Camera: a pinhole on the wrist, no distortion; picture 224 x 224 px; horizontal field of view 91.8 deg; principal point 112.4 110.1 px. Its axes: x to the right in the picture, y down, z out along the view. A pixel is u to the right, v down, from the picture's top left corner.
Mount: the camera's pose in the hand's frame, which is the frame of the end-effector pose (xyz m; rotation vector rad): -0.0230 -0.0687 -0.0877 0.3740 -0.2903 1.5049
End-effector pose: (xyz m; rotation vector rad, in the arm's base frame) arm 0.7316 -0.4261 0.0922 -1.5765 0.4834 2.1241
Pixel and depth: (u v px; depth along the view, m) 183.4 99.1 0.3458
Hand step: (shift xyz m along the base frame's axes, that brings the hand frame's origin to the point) -0.2602 0.1785 0.0540
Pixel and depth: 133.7 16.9 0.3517
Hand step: -0.1802 0.3044 -0.2176
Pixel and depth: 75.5 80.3 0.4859
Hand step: -0.0219 0.5192 -0.0442
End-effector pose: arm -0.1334 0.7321 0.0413 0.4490 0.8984 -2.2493
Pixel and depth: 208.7 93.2 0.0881
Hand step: -0.0242 0.0026 0.0340
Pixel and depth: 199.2 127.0 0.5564
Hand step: 0.0794 -0.4588 0.4086
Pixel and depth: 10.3 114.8 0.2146
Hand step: -0.2136 0.1822 0.1978
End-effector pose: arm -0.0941 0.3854 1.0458 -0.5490 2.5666 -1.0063
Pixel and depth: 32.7 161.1 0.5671
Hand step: 0.5220 -0.4808 0.3280
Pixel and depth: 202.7 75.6 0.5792
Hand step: 0.0589 -0.3713 -0.5574
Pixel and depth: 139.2 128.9 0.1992
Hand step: 0.1147 -0.1162 0.0005
